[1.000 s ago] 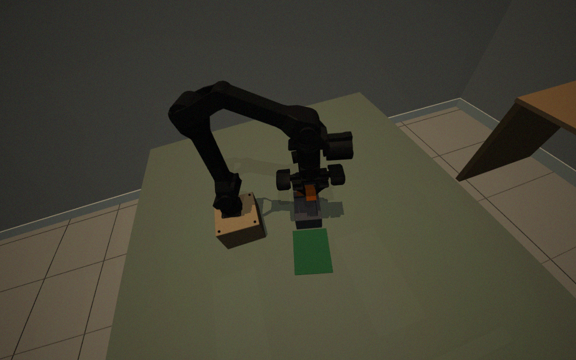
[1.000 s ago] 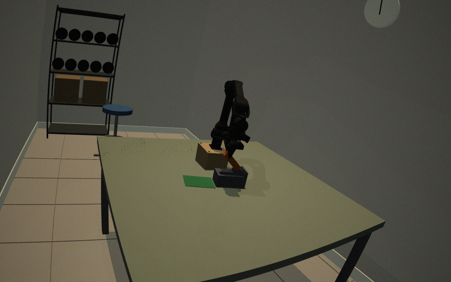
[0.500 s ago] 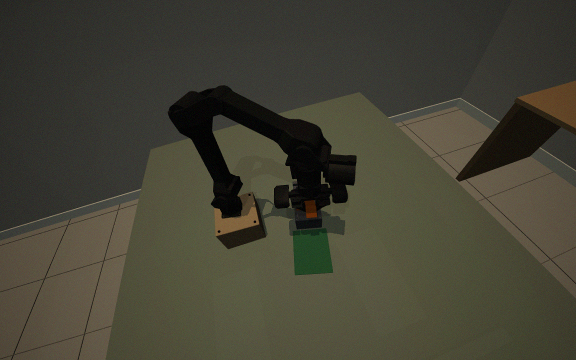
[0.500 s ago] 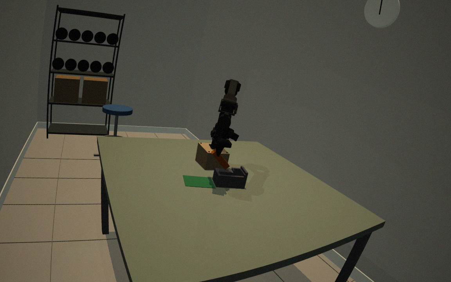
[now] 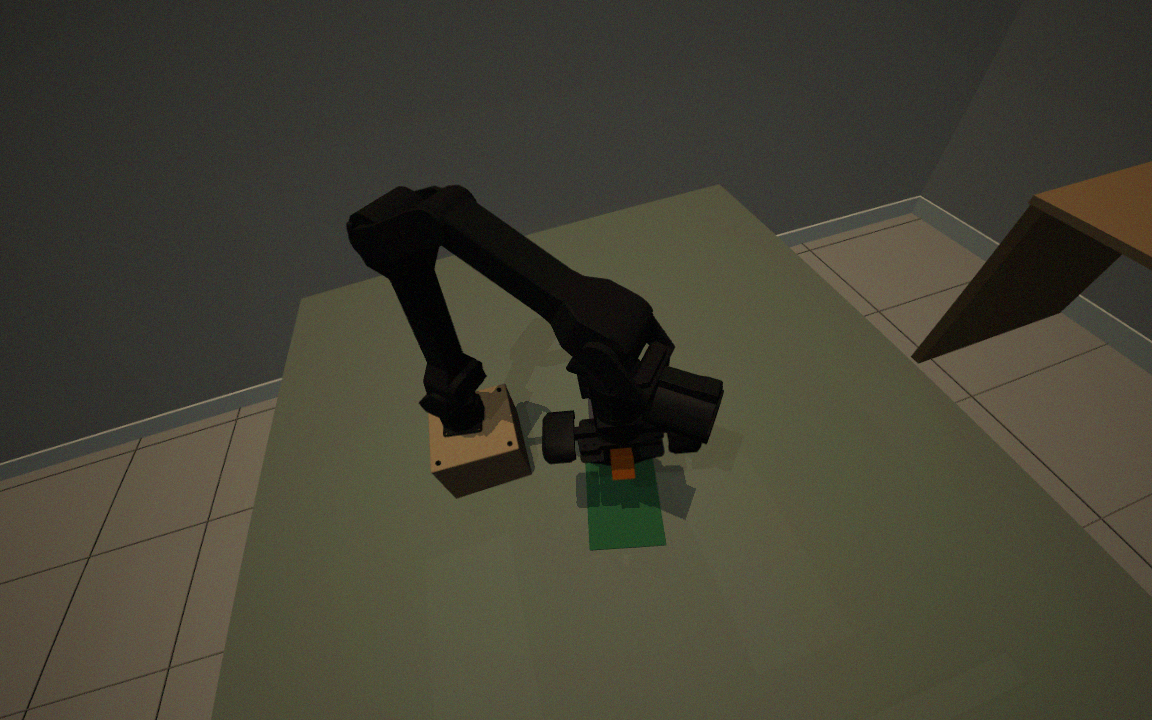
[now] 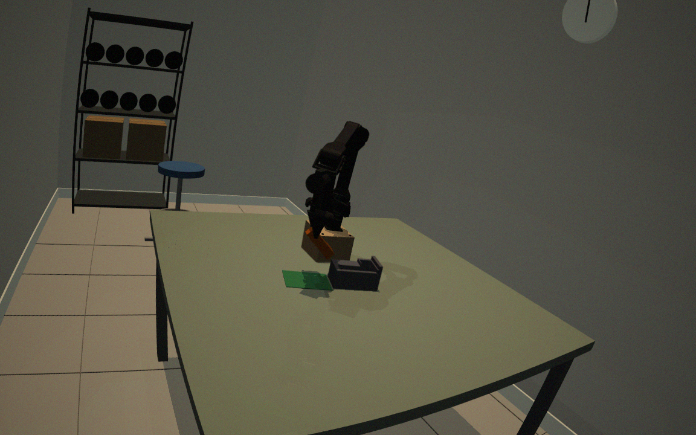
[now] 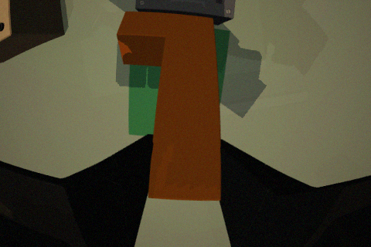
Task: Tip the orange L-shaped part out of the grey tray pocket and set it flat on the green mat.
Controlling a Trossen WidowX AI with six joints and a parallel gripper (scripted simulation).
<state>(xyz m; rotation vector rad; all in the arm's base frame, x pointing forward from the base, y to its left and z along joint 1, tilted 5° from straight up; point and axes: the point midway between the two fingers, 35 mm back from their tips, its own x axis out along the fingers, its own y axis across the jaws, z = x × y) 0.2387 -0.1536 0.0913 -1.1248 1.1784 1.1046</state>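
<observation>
My gripper tip is 170 mm above the green mat. From my gripper tip the other things lie so: orange L-shaped part: 30 mm to the left, 30 mm below, 10 mm behind.
</observation>
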